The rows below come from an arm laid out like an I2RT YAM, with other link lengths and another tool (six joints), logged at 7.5 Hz.
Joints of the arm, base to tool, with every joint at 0 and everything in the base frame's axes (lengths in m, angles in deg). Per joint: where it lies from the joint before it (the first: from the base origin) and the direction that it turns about. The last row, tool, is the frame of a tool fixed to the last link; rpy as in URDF.
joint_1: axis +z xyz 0 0 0.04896
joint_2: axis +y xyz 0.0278 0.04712 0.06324
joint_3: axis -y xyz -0.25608 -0.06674 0
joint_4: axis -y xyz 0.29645 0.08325 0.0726
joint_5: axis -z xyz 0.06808 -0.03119 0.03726
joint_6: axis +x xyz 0.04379 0 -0.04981
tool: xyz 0.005 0.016 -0.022 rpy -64.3 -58.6 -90
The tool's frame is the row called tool.
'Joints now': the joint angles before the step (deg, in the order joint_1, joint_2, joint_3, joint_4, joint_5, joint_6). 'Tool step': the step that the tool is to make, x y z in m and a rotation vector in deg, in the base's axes. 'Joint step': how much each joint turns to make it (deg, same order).
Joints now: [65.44 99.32 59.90 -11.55 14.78 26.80]
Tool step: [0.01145 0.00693 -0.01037 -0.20 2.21 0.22]
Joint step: [-1.37 3.61 2.23 0.27 -2.48 -0.05]
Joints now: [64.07 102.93 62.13 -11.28 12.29 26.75]
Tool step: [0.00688 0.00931 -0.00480 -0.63 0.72 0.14]
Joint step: [-0.36 3.06 2.92 -0.71 -0.59 -0.17]
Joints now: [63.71 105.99 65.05 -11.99 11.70 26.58]
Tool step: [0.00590 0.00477 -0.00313 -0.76 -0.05 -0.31]
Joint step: [-0.38 1.84 1.82 -0.58 0.26 -0.29]
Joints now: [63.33 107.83 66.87 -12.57 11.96 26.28]
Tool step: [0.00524 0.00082 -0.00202 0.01 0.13 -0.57]
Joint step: [-0.59 0.76 0.56 0.13 -0.11 0.06]
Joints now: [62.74 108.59 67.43 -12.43 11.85 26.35]
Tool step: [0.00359 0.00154 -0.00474 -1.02 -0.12 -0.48]
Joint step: [-0.25 1.29 0.87 -0.40 0.60 -0.16]
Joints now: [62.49 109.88 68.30 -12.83 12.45 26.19]
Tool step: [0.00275 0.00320 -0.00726 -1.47 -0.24 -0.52]
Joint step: [0.00 1.91 1.26 -0.53 1.03 -0.09]
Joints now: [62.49 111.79 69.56 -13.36 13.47 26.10]
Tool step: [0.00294 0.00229 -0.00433 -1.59 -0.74 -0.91]
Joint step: [0.00 1.40 1.23 -0.89 1.66 -0.02]
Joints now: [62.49 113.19 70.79 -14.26 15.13 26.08]
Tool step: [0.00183 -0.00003 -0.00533 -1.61 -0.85 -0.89]
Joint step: [0.00 1.00 0.47 -0.49 1.74 -0.07]
